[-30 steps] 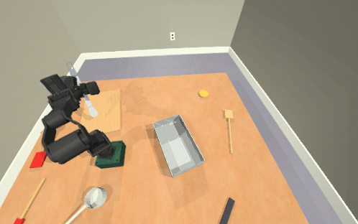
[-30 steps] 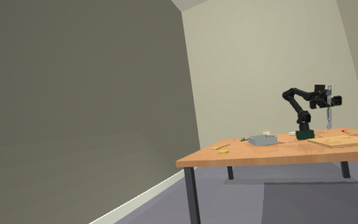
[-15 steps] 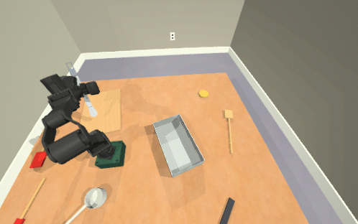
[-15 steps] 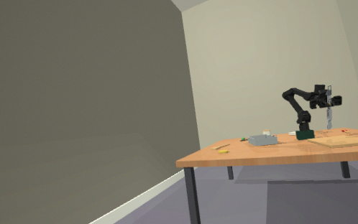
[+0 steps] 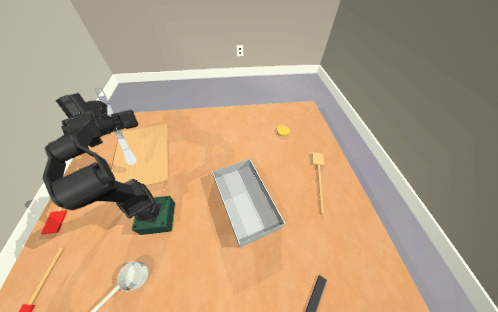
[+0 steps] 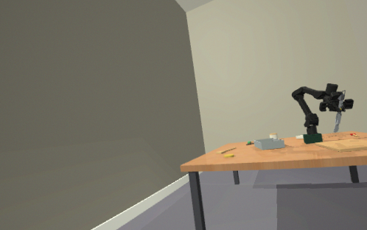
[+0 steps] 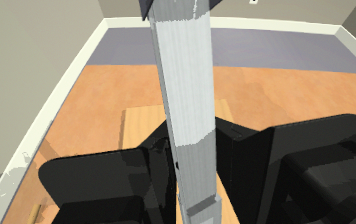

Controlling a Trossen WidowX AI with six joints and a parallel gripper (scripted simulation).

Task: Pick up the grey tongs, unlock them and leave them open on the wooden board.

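My gripper tip is 10 mm short of the wooden board, 10 mm to the left of it and 200 mm above it. From my gripper tip the other things lie so: black bar 700 mm ahead, 590 mm to the right, 210 mm below; then roasting tin 520 mm ahead, 200 mm to the right, 180 mm below.
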